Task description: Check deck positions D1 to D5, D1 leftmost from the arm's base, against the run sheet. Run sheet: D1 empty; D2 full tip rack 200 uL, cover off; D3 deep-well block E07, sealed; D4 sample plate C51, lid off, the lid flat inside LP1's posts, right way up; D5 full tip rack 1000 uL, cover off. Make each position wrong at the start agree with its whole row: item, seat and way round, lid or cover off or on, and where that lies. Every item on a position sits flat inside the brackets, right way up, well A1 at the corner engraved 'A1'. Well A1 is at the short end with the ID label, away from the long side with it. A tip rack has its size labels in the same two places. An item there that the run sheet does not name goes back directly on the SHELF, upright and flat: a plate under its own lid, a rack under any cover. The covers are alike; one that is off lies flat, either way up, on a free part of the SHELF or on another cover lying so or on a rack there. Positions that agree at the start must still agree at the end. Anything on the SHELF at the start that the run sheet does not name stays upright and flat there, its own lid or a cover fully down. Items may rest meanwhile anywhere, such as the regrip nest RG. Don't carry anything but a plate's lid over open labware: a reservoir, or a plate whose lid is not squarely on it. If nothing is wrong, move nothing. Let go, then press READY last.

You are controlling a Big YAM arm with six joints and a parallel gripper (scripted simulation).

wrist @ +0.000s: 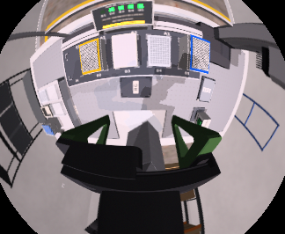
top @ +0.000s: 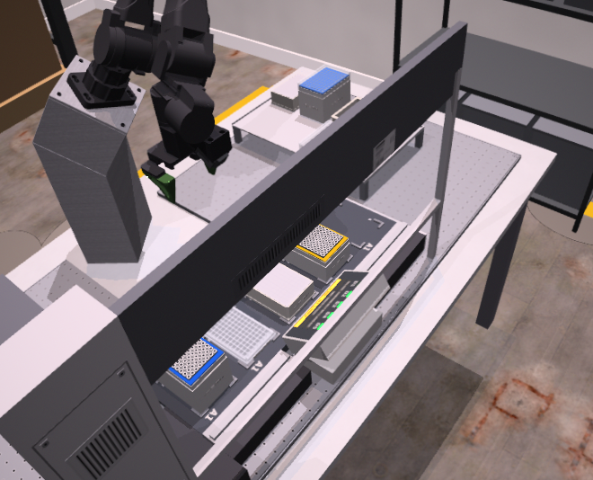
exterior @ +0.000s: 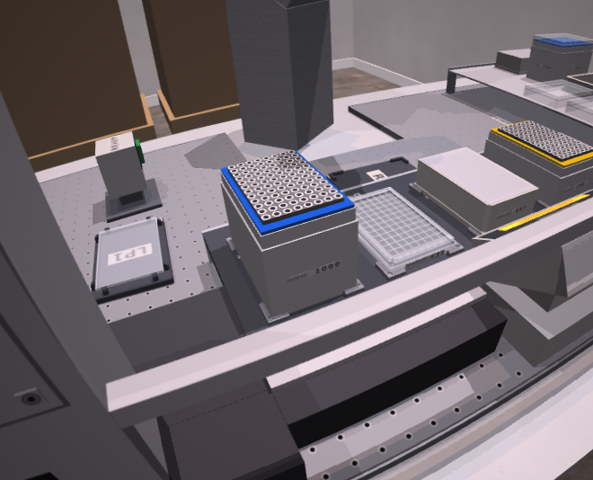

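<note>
Now: the blue tip rack 20 cm below my hand, 18 cm ahead of it and 15 cm to the right of it. The rest, counted from my hand: sample plate 26 cm below, 14 cm ahead, 4 cm to the right; then sealed deep-well block 25 cm below, 11 cm ahead, 8 cm to the left; then yellow tip rack 22 cm below, 21 cm to the left, 9 cm ahead.
</note>
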